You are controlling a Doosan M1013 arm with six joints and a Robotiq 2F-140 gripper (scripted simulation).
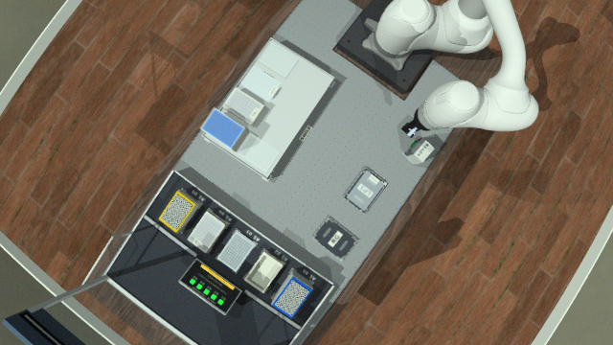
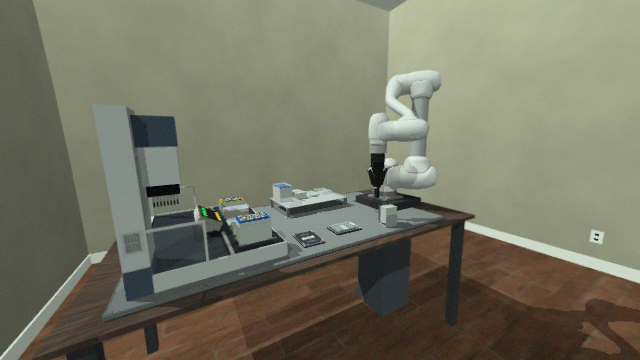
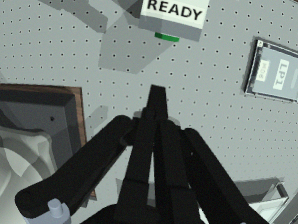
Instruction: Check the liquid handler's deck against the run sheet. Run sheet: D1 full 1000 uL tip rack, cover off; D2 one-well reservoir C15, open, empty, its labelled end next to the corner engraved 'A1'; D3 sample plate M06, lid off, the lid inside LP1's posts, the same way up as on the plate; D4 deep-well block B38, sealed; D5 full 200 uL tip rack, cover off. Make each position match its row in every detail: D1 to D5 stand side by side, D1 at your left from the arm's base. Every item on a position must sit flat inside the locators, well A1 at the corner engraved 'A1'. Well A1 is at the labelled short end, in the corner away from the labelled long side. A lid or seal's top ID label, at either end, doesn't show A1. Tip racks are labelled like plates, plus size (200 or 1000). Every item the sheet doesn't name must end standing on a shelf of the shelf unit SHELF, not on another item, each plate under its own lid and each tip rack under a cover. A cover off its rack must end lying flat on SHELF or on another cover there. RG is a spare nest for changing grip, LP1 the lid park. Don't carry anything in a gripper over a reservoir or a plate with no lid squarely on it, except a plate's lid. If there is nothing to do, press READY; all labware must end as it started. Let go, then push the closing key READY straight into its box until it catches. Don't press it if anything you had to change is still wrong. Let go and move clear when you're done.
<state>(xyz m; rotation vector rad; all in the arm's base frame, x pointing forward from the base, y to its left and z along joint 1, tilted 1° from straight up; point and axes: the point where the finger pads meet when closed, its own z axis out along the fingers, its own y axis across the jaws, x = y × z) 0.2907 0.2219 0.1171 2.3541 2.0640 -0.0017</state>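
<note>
The ready box lies 90 mm below my hand, 80 mm to the left of it and 10 mm ahead of it. Round my hand: shelf unit 450 mm to the right, 200 mm ahead, 100 mm below; then clear lid 240 mm ahead, 140 mm below, 20 mm to the left; then RG nest 460 mm ahead, 160 mm below, 40 mm to the left.
</note>
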